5 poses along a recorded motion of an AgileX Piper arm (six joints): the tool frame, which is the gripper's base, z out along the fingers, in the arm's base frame.
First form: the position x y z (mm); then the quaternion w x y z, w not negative.
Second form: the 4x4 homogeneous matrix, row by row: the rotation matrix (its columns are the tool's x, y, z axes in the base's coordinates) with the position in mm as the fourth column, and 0 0 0 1 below. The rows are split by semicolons. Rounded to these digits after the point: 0 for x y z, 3 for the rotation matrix.
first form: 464 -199 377 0.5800 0.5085 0.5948 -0.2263
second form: 0.190 0.867 0.460 464; 0.342 0.380 -0.859 -199; -0.920 0.321 -0.225 377; 0 0 0 1
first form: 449 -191 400 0.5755 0.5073 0.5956 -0.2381
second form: 0.177 0.878 0.444 449; 0.330 0.372 -0.868 -191; -0.927 0.300 -0.224 400; 0 0 0 1
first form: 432 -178 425 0.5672 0.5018 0.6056 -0.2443
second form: 0.147 0.885 0.442 432; 0.331 0.377 -0.865 -178; -0.932 0.273 -0.237 425; 0 0 0 1
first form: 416 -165 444 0.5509 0.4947 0.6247 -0.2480
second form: 0.096 0.891 0.443 416; 0.345 0.388 -0.855 -165; -0.934 0.235 -0.270 444; 0 0 0 1
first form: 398 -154 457 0.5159 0.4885 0.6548 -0.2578
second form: 0.010 0.906 0.424 398; 0.374 0.390 -0.842 -154; -0.927 0.166 -0.335 457; 0 0 0 1
